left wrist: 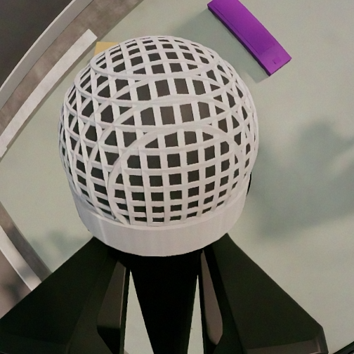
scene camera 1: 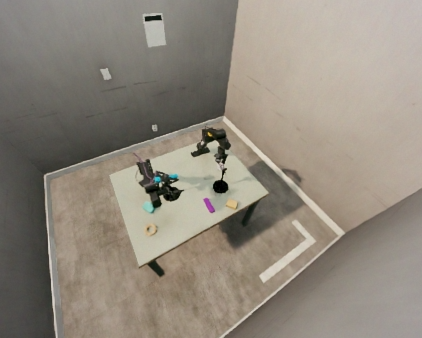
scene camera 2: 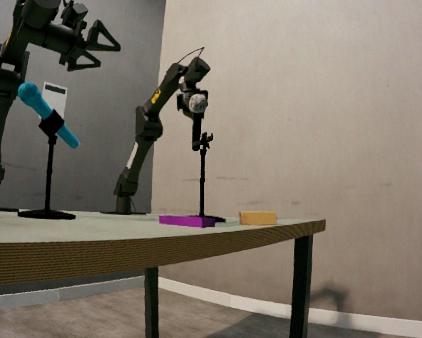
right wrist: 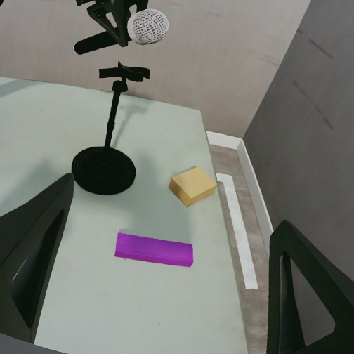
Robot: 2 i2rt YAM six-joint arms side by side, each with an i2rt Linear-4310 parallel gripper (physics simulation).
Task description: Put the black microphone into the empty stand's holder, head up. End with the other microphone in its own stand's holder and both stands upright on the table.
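The black microphone has a pale mesh head. My left gripper is shut on its body just below the head. The microphone is tilted, head end higher; its tail overlaps the empty holder in scene camera 2, but shows above it in the right wrist view. The empty stand is upright. The blue microphone rests slanted, head up, in the holder of its upright stand. My right gripper is open and empty, high above the table.
A purple block and a yellow block lie near the empty stand, towards the table edge. A teal block and a tan ring lie at the left in scene camera 1.
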